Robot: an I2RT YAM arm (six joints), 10 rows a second.
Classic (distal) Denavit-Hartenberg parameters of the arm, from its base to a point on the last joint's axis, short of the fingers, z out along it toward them. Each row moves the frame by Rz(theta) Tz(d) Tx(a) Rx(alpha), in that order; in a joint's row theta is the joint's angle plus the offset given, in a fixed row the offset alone. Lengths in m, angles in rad.
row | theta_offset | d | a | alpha
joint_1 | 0 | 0.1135 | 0.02 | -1.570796
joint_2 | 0 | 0 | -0.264 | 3.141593
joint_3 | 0.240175 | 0 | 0.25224 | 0
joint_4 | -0.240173 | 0 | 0.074 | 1.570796
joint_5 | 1.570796 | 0 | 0 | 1.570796
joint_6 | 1.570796 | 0.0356 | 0 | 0
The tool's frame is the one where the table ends.
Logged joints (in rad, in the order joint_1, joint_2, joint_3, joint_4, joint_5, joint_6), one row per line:
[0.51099, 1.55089, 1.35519, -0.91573, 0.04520, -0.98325]
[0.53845, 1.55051, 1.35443, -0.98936, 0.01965, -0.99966]
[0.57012, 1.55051, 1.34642, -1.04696, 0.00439, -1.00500]
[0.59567, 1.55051, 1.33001, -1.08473, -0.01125, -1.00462]
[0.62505, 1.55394, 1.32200, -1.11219, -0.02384, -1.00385]
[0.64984, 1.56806, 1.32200, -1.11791, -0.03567, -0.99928]
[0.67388, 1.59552, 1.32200, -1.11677, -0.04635, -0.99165]
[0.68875, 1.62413, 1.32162, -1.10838, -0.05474, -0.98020]
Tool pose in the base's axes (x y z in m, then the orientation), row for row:
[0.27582, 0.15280, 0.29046, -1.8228, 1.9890, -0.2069]
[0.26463, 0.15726, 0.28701, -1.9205, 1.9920, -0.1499]
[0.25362, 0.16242, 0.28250, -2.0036, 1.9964, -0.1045]
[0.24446, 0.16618, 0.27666, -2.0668, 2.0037, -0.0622]
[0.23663, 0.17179, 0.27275, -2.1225, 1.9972, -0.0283]
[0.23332, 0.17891, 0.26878, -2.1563, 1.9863, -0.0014]
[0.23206, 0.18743, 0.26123, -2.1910, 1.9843, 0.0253]
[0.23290, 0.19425, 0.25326, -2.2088, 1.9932, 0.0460]
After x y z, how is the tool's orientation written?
As a rotation vector, in radians.
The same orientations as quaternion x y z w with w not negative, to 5 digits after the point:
[-0.65773, 0.71770, -0.07466, 0.21616]
[-0.68119, 0.70655, -0.05317, 0.18420]
[-0.69934, 0.69683, -0.03647, 0.15499]
[-0.71165, 0.68992, -0.02142, 0.13077]
[-0.72355, 0.68084, -0.00965, 0.11328]
[-0.73146, 0.67379, -0.00047, 0.10474]
[-0.73799, 0.66837, 0.00852, 0.09261]
[-0.73976, 0.66756, 0.01541, 0.08294]

